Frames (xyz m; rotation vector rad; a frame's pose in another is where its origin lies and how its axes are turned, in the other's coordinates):
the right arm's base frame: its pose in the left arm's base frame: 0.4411 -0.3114 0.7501 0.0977 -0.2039 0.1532
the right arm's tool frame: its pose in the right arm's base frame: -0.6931 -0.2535 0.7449 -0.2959 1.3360 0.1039
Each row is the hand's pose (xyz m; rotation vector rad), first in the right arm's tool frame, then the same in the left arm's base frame.
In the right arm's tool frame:
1: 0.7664 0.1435 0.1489 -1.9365 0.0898 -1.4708
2: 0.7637 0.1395 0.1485 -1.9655 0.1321 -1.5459
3: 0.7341 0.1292 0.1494 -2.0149 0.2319 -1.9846
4: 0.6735 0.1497 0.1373 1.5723 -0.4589 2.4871
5: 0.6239 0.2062 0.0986 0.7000 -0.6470 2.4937
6: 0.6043 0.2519 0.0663 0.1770 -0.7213 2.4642
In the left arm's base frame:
1: 0.0679 -0.5160 0.6642 -2.6760 0.0896 -0.1280
2: 0.0678 -0.5200 0.6670 -2.7409 0.0710 -0.1949
3: 0.0595 -0.5306 0.6953 -2.9472 -0.1320 -0.6163
4: 0.0161 -0.5191 0.7424 2.5565 0.3026 1.3182
5: -0.0576 -0.4839 0.7642 1.8522 0.2529 1.8773
6: -0.1092 -0.4547 0.7629 1.4112 0.1815 2.1699

